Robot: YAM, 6 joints.
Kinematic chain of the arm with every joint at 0, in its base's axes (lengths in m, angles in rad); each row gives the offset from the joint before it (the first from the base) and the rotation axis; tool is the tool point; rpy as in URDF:
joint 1: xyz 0 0 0.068 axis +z
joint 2: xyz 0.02 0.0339 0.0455 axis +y
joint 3: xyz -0.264 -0.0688 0 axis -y
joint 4: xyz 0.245 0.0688 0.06 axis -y
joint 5: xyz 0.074 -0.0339 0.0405 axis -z
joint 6: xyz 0.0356 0 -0.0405 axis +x
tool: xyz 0 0 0 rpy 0 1.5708 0
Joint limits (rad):
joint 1: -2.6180..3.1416
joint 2: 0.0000..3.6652
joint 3: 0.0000..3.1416
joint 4: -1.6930..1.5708
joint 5: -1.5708..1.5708
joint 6: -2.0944..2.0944
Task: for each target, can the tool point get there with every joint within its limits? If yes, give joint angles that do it. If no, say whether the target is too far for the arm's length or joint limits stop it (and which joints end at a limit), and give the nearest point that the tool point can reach.
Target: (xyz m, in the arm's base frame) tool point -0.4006 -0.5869 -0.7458
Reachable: no: too far | nearest point -0.2495 -0.3656 -0.3239 | short by 0.500 m
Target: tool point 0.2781 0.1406 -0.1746
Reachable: yes | joints 0.4073 3.2423 1.9444 -1.4307 -0.5615 -0.7147
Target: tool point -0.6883 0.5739 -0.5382
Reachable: no: too far | nearest point -0.4077 0.3399 -0.2450 | short by 0.468 m
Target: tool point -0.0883 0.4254 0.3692
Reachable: yes | joints 1.8304 1.9440 1.4653 1.2429 0.7336 -0.8293
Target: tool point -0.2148 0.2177 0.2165
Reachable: yes | joints 2.2633 1.5166 0.9359 -0.3140 -0.8335 -0.9864
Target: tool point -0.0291 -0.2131 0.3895
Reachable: yes | joints -1.5555 1.0048 0.8489 0.5240 1.1422 0.6805
